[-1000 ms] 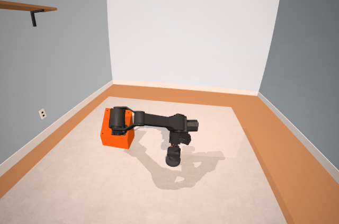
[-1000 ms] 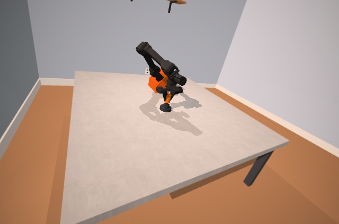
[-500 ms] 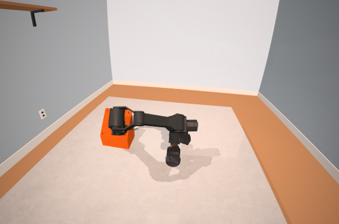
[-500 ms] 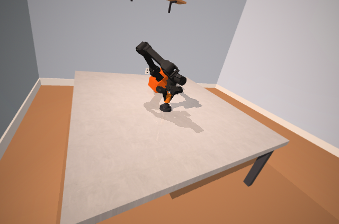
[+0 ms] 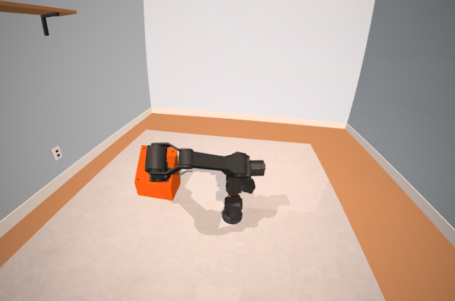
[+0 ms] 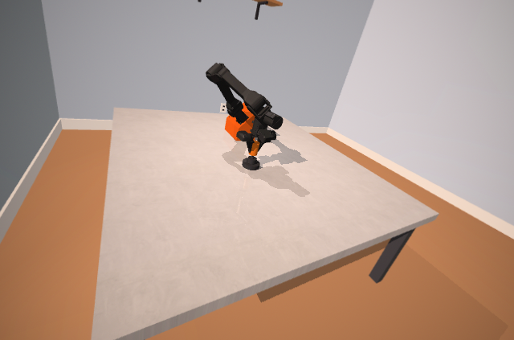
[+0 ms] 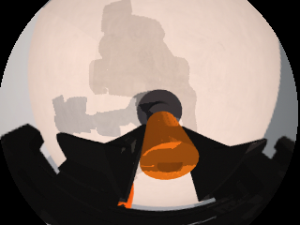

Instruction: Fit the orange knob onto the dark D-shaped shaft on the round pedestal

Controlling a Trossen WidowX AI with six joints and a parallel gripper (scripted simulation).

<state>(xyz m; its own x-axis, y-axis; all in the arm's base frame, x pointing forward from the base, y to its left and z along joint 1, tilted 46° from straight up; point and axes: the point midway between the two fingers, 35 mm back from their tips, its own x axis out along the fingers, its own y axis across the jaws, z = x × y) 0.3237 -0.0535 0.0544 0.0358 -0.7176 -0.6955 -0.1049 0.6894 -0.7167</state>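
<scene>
The shaft is 4 cm below my gripper tip. The rest, counted from my gripper tip: orange knob (2 cm above).
</scene>
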